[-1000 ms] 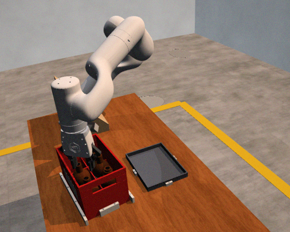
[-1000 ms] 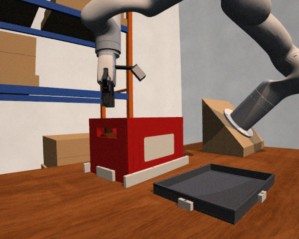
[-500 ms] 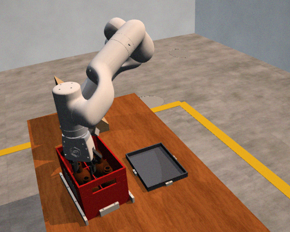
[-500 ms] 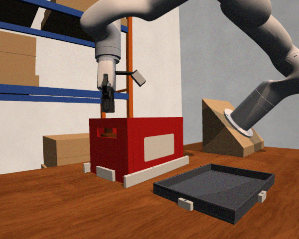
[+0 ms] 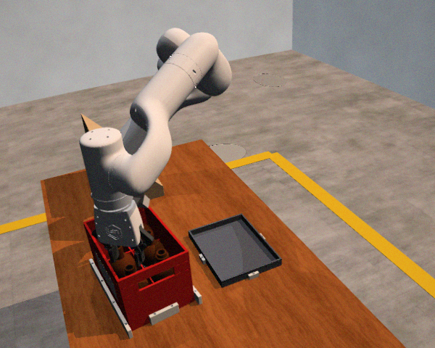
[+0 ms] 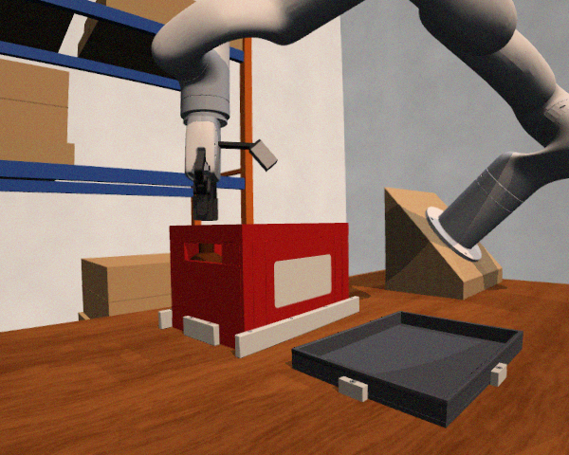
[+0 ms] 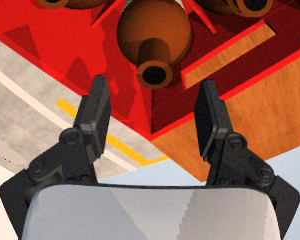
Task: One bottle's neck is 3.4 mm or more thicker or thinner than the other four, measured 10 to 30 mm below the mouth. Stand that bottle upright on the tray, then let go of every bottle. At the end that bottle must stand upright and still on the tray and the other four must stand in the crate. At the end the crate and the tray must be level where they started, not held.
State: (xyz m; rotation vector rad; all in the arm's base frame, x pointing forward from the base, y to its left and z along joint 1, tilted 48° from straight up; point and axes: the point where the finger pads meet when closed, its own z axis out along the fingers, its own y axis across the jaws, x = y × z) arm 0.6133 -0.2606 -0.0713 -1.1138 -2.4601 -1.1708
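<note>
The brown bottle lies 11 cm below my hand. The rest, counted from my hand: red crate 9 cm behind, 5 cm to the left, 12 cm below; then dark grey tray 6 cm behind, 33 cm to the left, 19 cm below.
</note>
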